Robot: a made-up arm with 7 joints. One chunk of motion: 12 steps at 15 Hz.
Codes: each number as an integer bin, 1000 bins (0 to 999) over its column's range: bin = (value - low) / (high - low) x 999, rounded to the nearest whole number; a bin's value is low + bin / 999 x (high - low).
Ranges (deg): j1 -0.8..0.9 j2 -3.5..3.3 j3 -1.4..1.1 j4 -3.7..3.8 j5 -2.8..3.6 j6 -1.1..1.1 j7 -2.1..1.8
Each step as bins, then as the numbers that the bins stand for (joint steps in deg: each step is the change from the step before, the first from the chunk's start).
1 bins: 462 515 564 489 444 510 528
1 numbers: -0.014 0.006 0.011 -0.029 0.044 0.023 -0.039
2 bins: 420 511 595 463 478 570 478
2 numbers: -0.085 -0.022 0.089 -0.224 0.262 0.155 -0.234
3 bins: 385 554 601 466 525 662 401
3 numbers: -0.145 0.271 0.104 -0.202 0.563 0.358 -0.535
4 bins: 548 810 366 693 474 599 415
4 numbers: 0.133 2.014 -0.484 1.503 0.237 0.219 -0.480
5 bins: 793 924 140 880 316 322 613
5 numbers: 0.549 2.789 -1.050 2.907 -0.776 -0.391 0.293
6 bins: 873 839 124 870 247 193 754
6 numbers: 0.686 2.211 -1.090 2.832 -1.218 -0.675 0.844
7 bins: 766 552 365 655 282 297 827
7 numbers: 0.504 0.257 -0.487 1.217 -0.993 -0.446 1.129
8 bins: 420 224 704 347 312 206 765
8 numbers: -0.085 -1.975 0.362 -1.095 -0.801 -0.646 0.886
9 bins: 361 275 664 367 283 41 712
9 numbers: -0.186 -1.628 0.262 -0.945 -0.987 -1.010 0.680
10 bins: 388 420 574 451 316 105 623
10 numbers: -0.140 -0.641 0.036 -0.314 -0.776 -0.869 0.332
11 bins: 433 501 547 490 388 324 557
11 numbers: -0.063 -0.090 -0.031 -0.021 -0.314 -0.386 0.074
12 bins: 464 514 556 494 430 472 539
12 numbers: -0.010 -0.001 -0.009 0.009 -0.045 -0.061 0.004
